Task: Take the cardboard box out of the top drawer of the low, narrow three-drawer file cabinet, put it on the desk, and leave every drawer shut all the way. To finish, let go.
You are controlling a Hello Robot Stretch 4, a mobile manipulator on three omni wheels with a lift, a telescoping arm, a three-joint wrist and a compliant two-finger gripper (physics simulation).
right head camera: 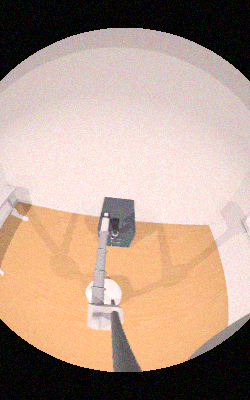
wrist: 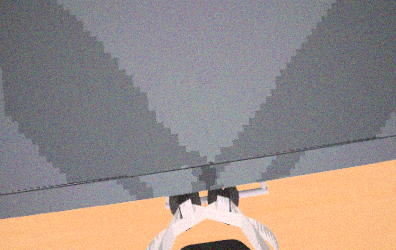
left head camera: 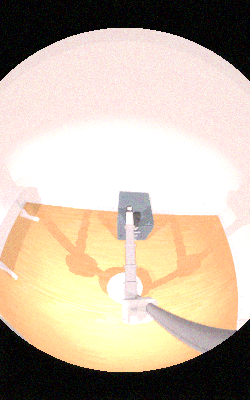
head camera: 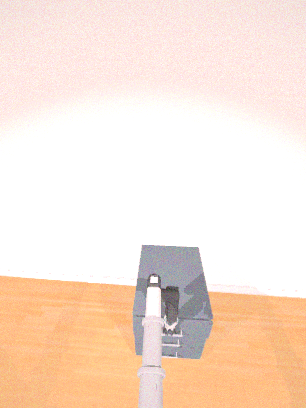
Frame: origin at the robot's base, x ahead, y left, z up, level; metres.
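Seen in the pictures: gripper, fingertip midpoint: (right head camera: 114, 237) (wrist: 203, 195) (head camera: 169, 333); robot's base at its link origin: (right head camera: 104, 292).
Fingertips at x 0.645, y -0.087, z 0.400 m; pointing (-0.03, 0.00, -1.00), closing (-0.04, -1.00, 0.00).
Offsets run from my fingertips to a thing's top centre. "spot": to the spot under its first point. Level surfaces: height alone.
The grey file cabinet @(dy -0.020, dx +0.308, dz +0.092 m) (head camera: 170, 260) (left head camera: 134, 198) (right head camera: 119, 205) (wrist: 210, 75) stands against the wall. Its top drawer @(spot: dy -0.096, dx +0.030, dz +0.074 m) (wrist: 325, 158) stands out a little: a narrow strip shows in front of a dark seam in the wrist view. My gripper (head camera: 171, 331) (wrist: 203, 195) has its fingers nearly together, with a thin gap between the black pads. They are at the top drawer's handle @(spot: dy -0.054, dx -0.006, dz +0.002 m) (wrist: 255, 192), a light bar running crosswise behind both pads and showing in the gap. The bar is not visibly pinched. The lower two drawers look shut. The cardboard box does not show.
My arm (head camera: 152, 345) (left head camera: 130, 255) (right head camera: 100, 260) reaches out over the cabinet's top. A white table-like piece with legs (left head camera: 9, 225) (right head camera: 6, 198), possibly the desk, shows at the left edge. The white wall (head camera: 75, 200) rises behind the cabinet, above the wooden floor @(dz -0.428 m) (head camera: 65, 340).
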